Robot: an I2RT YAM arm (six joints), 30 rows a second.
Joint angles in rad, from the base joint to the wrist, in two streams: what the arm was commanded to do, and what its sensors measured. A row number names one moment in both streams.
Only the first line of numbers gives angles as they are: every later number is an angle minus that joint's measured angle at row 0.
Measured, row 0: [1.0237, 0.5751, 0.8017, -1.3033, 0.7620, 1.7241]
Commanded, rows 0 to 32: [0.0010, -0.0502, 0.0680, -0.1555, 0.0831, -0.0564]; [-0.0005, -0.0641, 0.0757, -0.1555, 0.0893, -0.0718]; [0.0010, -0.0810, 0.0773, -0.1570, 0.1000, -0.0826]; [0.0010, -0.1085, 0.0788, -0.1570, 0.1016, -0.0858]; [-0.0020, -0.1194, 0.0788, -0.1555, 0.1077, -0.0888]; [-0.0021, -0.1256, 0.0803, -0.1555, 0.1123, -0.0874]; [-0.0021, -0.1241, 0.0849, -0.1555, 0.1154, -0.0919]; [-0.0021, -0.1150, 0.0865, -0.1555, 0.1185, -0.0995]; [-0.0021, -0.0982, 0.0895, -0.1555, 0.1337, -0.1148]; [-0.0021, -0.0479, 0.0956, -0.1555, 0.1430, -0.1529]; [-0.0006, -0.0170, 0.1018, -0.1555, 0.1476, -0.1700]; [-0.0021, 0.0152, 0.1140, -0.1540, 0.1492, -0.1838]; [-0.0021, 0.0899, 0.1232, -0.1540, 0.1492, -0.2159]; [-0.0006, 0.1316, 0.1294, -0.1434, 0.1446, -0.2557]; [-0.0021, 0.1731, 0.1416, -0.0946, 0.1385, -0.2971]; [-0.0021, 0.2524, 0.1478, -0.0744, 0.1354, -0.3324]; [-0.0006, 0.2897, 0.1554, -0.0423, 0.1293, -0.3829]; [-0.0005, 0.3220, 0.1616, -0.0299, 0.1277, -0.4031]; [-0.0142, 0.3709, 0.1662, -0.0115, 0.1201, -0.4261]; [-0.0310, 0.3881, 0.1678, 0.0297, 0.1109, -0.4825]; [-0.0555, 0.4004, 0.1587, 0.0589, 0.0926, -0.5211]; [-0.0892, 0.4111, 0.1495, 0.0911, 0.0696, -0.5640]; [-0.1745, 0.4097, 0.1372, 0.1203, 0.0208, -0.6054]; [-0.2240, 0.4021, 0.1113, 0.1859, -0.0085, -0.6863]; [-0.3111, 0.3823, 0.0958, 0.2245, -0.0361, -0.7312]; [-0.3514, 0.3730, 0.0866, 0.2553, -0.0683, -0.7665]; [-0.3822, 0.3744, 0.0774, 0.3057, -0.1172, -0.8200]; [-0.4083, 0.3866, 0.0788, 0.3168, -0.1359, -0.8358]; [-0.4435, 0.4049, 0.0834, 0.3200, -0.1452, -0.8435]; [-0.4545, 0.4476, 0.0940, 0.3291, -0.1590, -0.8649]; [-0.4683, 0.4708, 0.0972, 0.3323, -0.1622, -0.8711]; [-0.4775, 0.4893, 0.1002, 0.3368, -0.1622, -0.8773]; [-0.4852, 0.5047, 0.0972, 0.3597, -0.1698, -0.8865]
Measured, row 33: [-0.4635, 0.4593, 0.0847, 0.2716, -0.1167, -0.7866]
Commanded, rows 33 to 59: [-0.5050, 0.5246, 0.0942, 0.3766, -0.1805, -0.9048]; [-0.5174, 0.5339, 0.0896, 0.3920, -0.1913, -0.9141]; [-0.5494, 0.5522, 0.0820, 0.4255, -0.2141, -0.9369]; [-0.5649, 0.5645, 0.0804, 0.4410, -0.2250, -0.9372]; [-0.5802, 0.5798, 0.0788, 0.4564, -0.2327, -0.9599]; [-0.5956, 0.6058, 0.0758, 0.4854, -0.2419, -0.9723]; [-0.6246, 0.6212, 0.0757, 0.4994, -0.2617, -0.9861]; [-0.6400, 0.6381, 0.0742, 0.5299, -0.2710, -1.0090]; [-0.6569, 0.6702, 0.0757, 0.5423, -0.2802, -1.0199]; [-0.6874, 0.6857, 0.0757, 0.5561, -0.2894, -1.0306]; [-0.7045, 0.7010, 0.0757, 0.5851, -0.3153, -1.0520]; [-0.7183, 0.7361, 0.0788, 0.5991, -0.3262, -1.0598]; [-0.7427, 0.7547, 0.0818, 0.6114, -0.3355, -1.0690]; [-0.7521, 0.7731, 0.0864, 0.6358, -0.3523, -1.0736]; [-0.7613, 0.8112, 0.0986, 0.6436, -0.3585, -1.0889]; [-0.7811, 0.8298, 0.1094, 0.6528, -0.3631, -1.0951]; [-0.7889, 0.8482, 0.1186, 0.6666, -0.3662, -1.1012]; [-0.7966, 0.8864, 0.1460, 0.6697, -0.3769, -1.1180]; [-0.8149, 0.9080, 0.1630, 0.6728, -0.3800, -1.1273]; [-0.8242, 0.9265, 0.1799, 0.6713, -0.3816, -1.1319]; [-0.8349, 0.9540, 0.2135, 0.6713, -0.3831, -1.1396]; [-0.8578, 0.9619, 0.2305, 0.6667, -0.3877, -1.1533]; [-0.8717, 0.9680, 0.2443, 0.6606, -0.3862, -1.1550]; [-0.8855, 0.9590, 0.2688, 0.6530, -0.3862, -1.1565]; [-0.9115, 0.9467, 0.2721, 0.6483, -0.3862, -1.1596]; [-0.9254, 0.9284, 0.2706, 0.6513, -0.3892, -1.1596]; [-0.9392, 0.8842, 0.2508, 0.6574, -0.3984, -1.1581]
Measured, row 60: [-0.8991, 0.9628, 0.2250, 0.6405, -0.3903, -1.1391]
